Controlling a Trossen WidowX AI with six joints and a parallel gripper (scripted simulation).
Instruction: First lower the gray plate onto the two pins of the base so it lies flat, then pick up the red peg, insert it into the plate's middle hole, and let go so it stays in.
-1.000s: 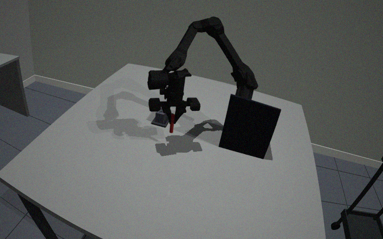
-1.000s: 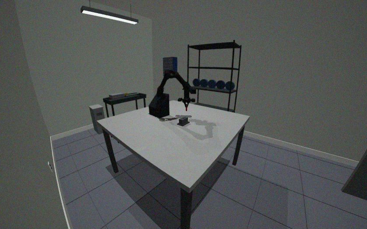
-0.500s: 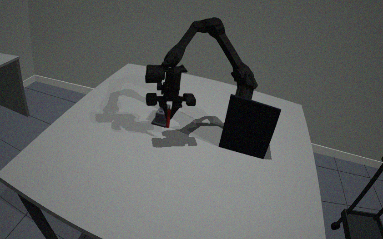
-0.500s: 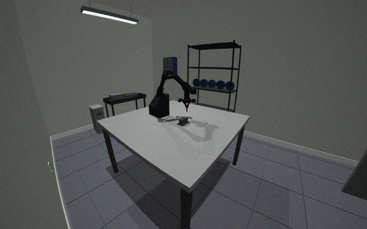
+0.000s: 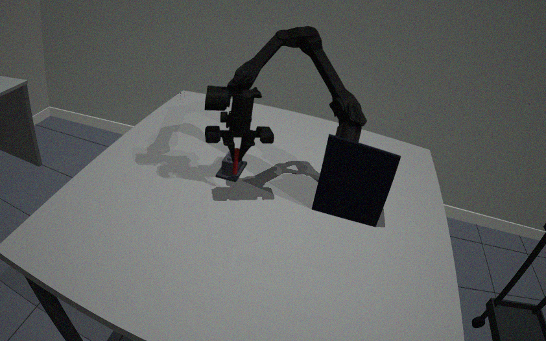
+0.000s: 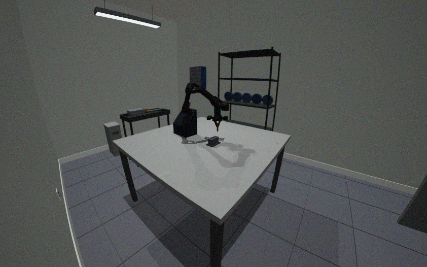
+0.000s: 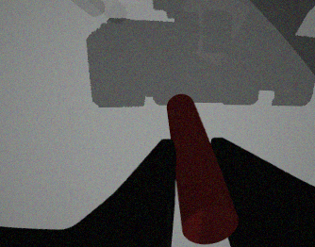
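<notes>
The gray plate is 60 mm ahead of my gripper tip, 120 mm to the right of it and 70 mm below it. From my gripper tip the other things lie so: red peg: right at my gripper tip.
</notes>
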